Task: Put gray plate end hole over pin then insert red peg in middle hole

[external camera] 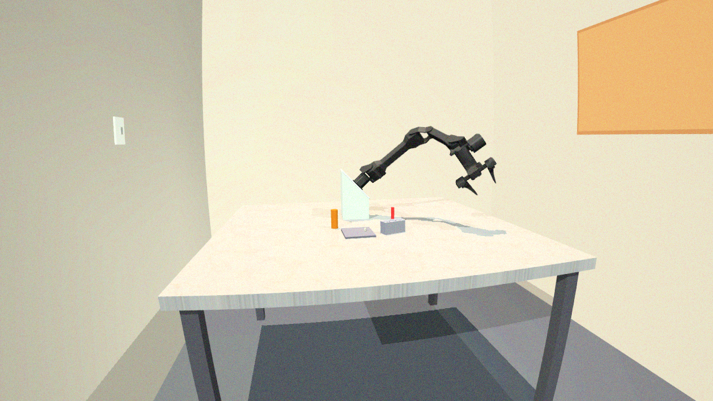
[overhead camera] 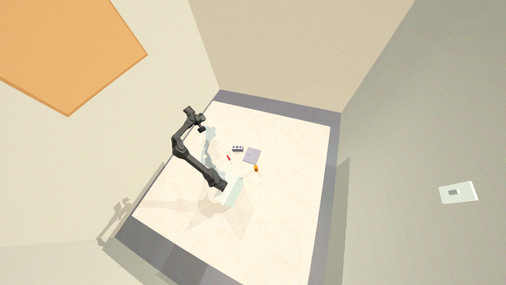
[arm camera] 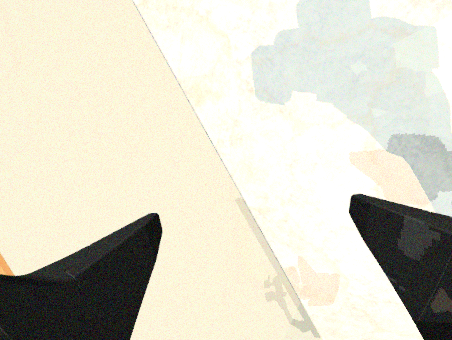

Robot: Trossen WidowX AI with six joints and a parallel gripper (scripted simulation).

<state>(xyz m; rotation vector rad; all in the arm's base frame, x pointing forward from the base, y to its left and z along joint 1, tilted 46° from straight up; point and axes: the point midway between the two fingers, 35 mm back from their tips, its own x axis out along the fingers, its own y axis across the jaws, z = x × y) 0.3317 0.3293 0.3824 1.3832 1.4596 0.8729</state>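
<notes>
My gripper tip is now 400 mm to the left of the gray plate, 130 mm above it and 10 mm short of it. Also, from my gripper tip: red peg (380 mm to the right, 130 mm below, 110 mm behind); orange cylinder (640 mm to the right, 130 mm below, 90 mm behind); base (530 mm to the right, 160 mm below).
</notes>
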